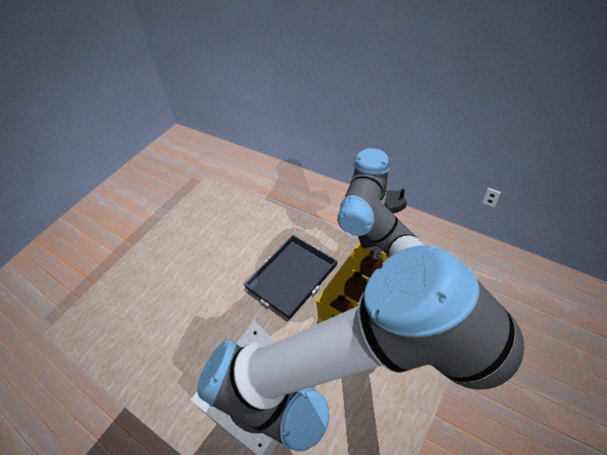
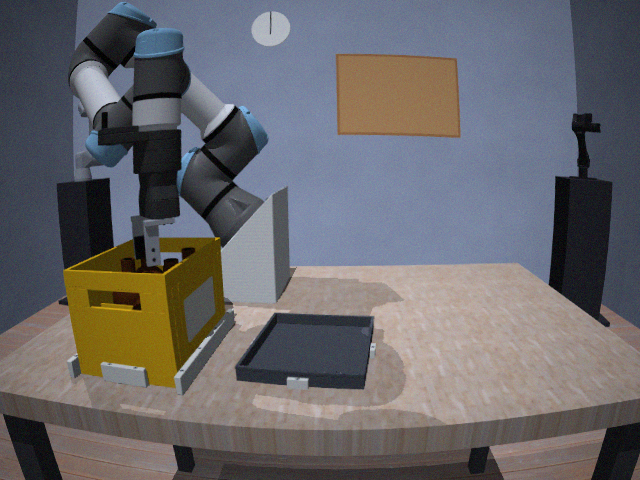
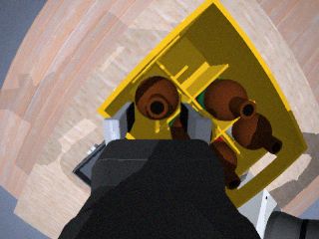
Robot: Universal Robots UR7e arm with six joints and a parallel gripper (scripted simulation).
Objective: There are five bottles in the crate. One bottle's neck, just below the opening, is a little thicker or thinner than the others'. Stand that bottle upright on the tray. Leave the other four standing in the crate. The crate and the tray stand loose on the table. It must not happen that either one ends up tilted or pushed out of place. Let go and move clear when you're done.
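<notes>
The bottle is 110 mm below my hand. From my hand the other things lie so: dark tray (140 mm behind, 220 mm to the left, 190 mm below); yellow crate (80 mm behind, 50 mm to the right, 110 mm below).
</notes>
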